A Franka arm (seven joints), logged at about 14 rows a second.
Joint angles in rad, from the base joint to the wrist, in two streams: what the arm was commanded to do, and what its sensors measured. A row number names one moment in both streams.
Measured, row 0:
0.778 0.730 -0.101 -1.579 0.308 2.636 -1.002
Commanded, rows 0 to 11:
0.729 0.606 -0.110 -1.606 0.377 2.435 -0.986
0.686 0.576 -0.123 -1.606 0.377 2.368 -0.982
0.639 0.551 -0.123 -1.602 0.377 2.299 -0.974
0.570 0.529 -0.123 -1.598 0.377 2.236 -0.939
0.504 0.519 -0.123 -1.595 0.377 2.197 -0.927
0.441 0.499 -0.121 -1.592 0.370 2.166 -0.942
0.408 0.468 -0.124 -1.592 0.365 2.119 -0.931
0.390 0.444 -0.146 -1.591 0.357 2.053 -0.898
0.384 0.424 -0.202 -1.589 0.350 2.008 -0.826
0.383 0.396 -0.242 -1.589 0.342 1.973 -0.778
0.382 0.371 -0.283 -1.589 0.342 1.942 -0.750
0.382 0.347 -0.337 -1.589 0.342 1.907 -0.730
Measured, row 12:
0.370 0.410 -0.266 -1.573 0.345 1.972 -0.802
